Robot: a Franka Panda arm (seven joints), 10 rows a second.
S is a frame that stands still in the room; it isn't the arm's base.
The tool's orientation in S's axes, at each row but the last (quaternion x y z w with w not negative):
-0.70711 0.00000 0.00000 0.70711
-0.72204 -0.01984 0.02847 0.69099
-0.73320 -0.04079 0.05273 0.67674
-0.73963 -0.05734 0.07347 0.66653
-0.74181 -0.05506 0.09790 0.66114
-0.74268 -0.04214 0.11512 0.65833
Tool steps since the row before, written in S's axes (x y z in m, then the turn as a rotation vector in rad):
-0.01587 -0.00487 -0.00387 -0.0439 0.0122 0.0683
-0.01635 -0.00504 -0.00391 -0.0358 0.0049 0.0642
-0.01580 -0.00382 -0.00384 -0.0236 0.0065 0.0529
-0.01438 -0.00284 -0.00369 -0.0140 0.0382 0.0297
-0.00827 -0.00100 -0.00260 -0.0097 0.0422 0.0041
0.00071 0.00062 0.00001 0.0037 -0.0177 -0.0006
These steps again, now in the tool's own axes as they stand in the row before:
-0.01587 0.00387 -0.00487 -0.0439 -0.0683 0.0122
-0.01660 0.00430 -0.00373 -0.0363 -0.0640 0.0045
-0.01608 0.00432 -0.00138 -0.0237 -0.0530 0.0054
-0.01453 0.00416 0.00026 -0.0077 -0.0334 0.0369
-0.00808 0.00309 0.00111 -0.0008 -0.0087 0.0426
0.00082 -0.00015 0.00044 -0.0001 0.0026 -0.0179

